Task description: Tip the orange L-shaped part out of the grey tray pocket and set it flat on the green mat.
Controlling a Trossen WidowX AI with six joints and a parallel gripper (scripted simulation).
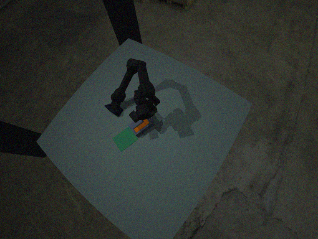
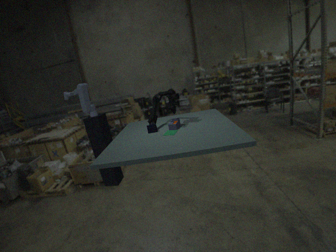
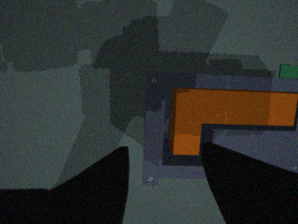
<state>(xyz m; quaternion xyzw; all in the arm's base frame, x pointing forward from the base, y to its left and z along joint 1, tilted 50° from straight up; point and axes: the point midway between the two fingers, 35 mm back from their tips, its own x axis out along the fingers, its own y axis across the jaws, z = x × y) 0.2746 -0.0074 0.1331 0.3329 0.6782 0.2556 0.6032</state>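
The orange L-shaped part is 20 mm behind my gripper tip, 50 mm to the right of it and 100 mm below it. From my gripper tip the other things lie so: green mat 50 mm behind, 210 mm to the right, 160 mm below.
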